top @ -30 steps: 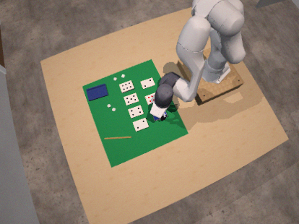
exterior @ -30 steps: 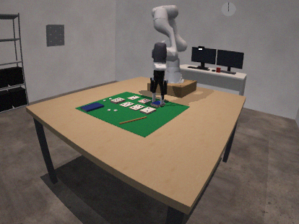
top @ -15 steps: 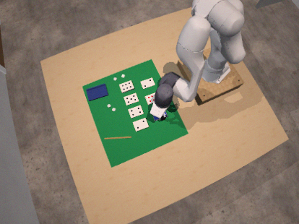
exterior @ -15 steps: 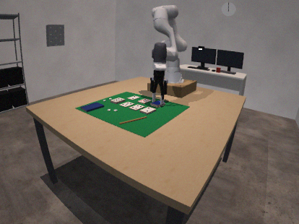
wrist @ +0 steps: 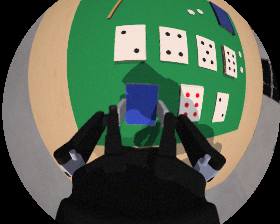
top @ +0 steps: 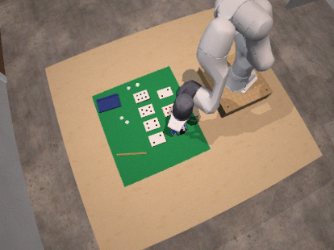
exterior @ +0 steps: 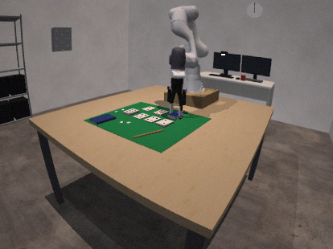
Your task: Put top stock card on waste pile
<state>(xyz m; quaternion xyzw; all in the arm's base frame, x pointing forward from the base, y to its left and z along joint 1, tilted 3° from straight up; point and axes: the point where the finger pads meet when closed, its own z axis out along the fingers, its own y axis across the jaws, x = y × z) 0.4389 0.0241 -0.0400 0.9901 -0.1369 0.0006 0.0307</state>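
The face-up card lies 60 mm behind my hand, 230 mm to the right of it and 40 mm below it. Round my hand: wooden stick (310 mm ahead, 20 mm to the right, 40 mm below); then green mat (130 mm ahead, 130 mm to the right, 60 mm below).
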